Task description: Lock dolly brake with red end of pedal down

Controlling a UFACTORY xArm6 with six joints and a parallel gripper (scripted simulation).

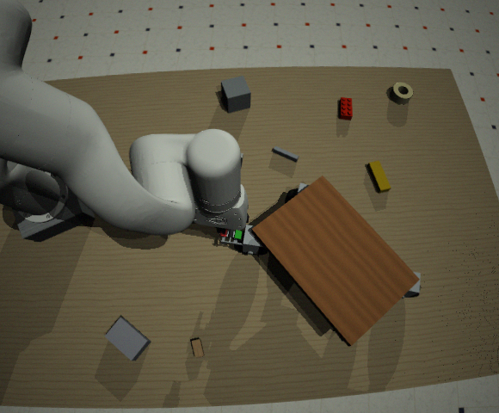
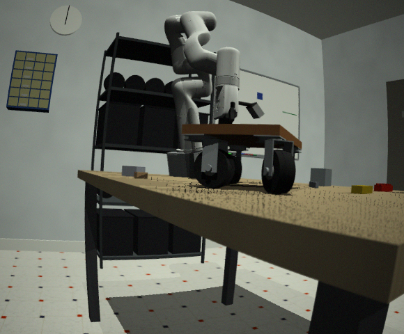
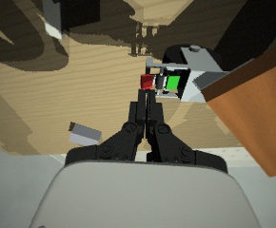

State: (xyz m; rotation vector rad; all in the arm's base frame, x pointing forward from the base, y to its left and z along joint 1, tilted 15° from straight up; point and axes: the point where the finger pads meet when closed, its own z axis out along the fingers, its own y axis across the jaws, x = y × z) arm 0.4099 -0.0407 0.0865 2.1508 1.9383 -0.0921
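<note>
My gripper is now 60 mm above the brake pedal and 20 mm short of it. From my hand the other things lie so: tan block (240 mm to the right, 130 mm below, 50 mm behind); then grey slab (230 mm to the right, 200 mm behind, 120 mm below); then grey bar (250 mm to the left, 150 mm ahead, 130 mm below).
</note>
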